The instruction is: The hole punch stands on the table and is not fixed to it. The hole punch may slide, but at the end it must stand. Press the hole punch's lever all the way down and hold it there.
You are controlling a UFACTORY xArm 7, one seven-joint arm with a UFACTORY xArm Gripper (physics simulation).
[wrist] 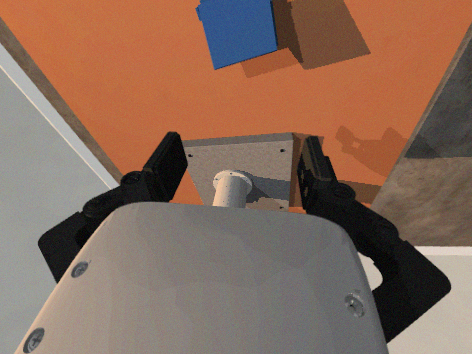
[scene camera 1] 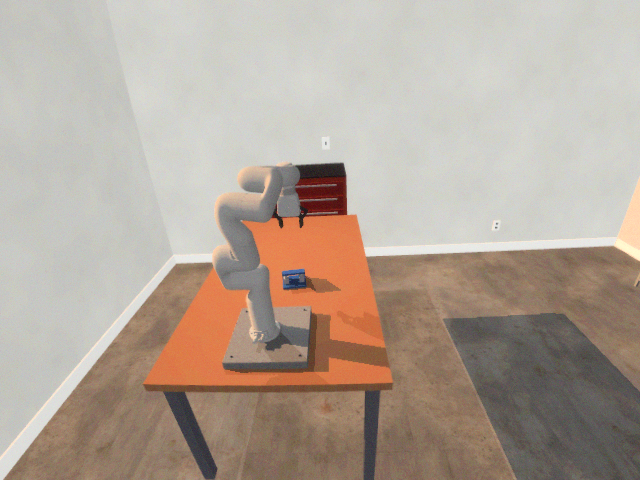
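Where they show: gripper, fingertip midpoint: (wrist: 240,150) (scene camera 1: 291,227); arm's base, origin of the base link: (wrist: 232,183) (scene camera 1: 265,331).
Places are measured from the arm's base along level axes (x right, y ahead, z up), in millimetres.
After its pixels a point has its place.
Note:
The blue hole punch (scene camera 1: 294,279) {y 417, x 34, z -24 mm} (wrist: 239,31) {y 400, x 39, z 35 mm} stands on the orange table (scene camera 1: 310,242) {y 869, x 47, z -36 mm} (wrist: 125,85) {y 297, x -251, z -36 mm}, beyond the robot's base in the scene view. In the wrist view part of it shows, cut off by the top edge, with its broad blue top face visible. How far its lever is down cannot be told. My gripper (scene camera 1: 291,224) {y 364, x 62, z 300 mm} (wrist: 240,150) {y 364, x 62, z 300 mm} is open and empty. It hangs high above the table, apart from the hole punch, with its fingers pointing down in the scene view.
The robot's grey base plate (scene camera 1: 289,353) {y -110, x 125, z -1 mm} (wrist: 240,155) {y 119, x 29, z 2 mm} is on the table's near part. A red drawer cabinet (scene camera 1: 325,192) stands behind the table's far edge. A dark mat (scene camera 1: 537,372) lies on the floor to the right.

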